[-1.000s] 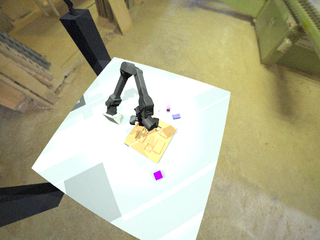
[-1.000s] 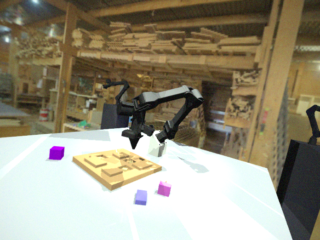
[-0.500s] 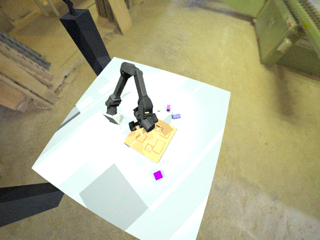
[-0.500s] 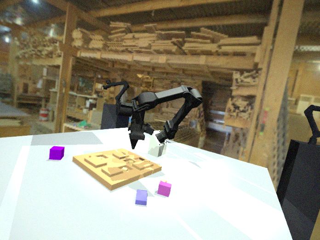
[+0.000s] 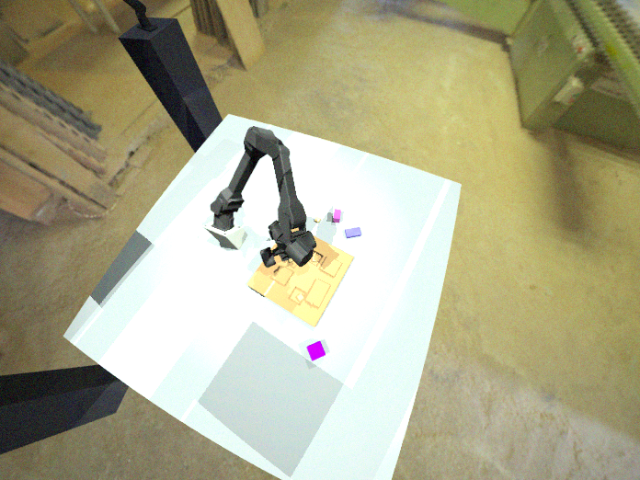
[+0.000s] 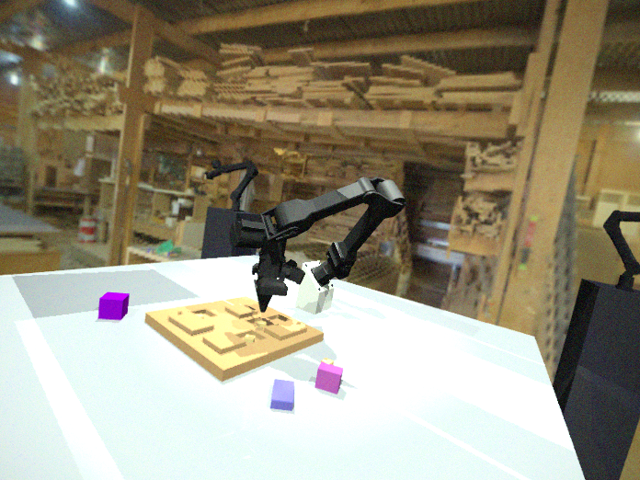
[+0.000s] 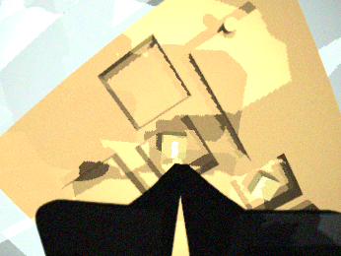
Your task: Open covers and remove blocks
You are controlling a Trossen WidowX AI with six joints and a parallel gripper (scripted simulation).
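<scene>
My gripper tip is 60 mm short of the tan puzzle board, 20 mm to the left of it and 30 mm above it. From my gripper tip the other things lie so: pink block 100 mm ahead, 230 mm to the left, 30 mm below; then purple block 190 mm ahead, 270 mm to the right, 30 mm below; then lavender block 190 mm ahead, 190 mm to the left, 40 mm below.
</scene>
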